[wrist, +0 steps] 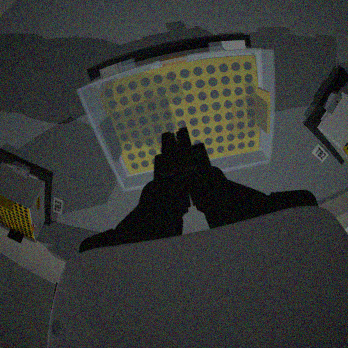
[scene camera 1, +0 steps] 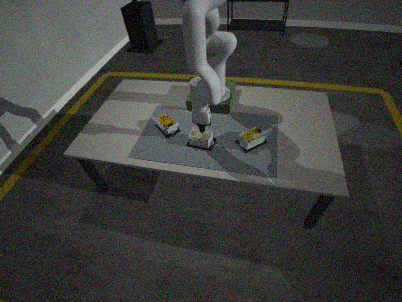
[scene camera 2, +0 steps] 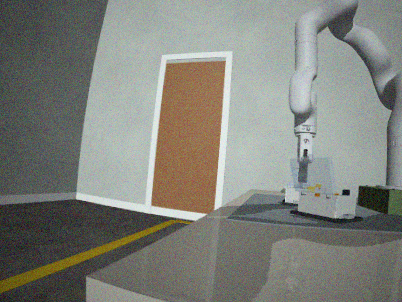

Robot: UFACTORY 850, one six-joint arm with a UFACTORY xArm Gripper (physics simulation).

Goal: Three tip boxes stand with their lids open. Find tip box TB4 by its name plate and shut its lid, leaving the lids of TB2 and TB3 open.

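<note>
The middle tip box [scene camera 1: 200, 143] has a yellow rack [wrist: 220, 100] under a clear lid [wrist: 95, 117]. The lid lies over the rack; I cannot tell whether it is fully shut. Its name plate is not readable. TB2 [wrist: 336, 125] is at the right of the wrist view, plate [wrist: 320, 152] legible. The other box [wrist: 22, 185] is at the left, its plate [wrist: 57, 205] blurred. In scene camera 2, the nearest box [scene camera 2: 325, 204] has its clear lid [scene camera 2: 322, 175] upright. My gripper [scene camera 1: 202, 129] [scene camera 2: 303, 182] [wrist: 179, 147] is shut and empty, its fingertips low over the middle box's lid.
Another box [scene camera 1: 167, 125] stands left and one [scene camera 1: 252, 142] right of the middle box in scene camera 1. All three stand on a grey mat [scene camera 1: 150, 147] on the table [scene camera 1: 310, 165]. A green block [scene camera 1: 226, 103] [scene camera 2: 372, 200] is at the arm's base.
</note>
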